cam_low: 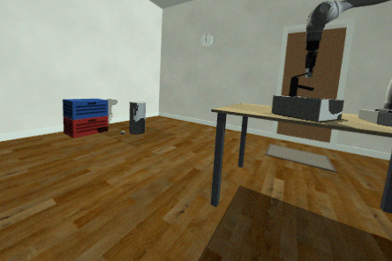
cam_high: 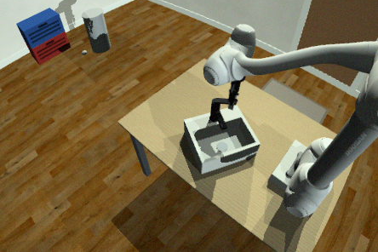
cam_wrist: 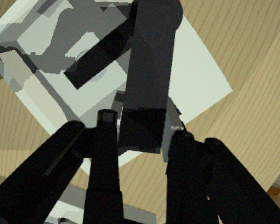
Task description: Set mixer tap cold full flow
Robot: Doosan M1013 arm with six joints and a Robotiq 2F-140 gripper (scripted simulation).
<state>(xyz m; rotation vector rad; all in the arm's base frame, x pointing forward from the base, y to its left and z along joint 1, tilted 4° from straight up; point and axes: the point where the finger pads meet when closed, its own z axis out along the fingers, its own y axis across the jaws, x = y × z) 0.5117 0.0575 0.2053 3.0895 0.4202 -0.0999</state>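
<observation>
Now: hand 3 cm short of the lever, 1 cm to the right of it and 1 cm above it. Round my hand: white sink basin (26 cm below, 8 cm to the left, 2 cm behind).
</observation>
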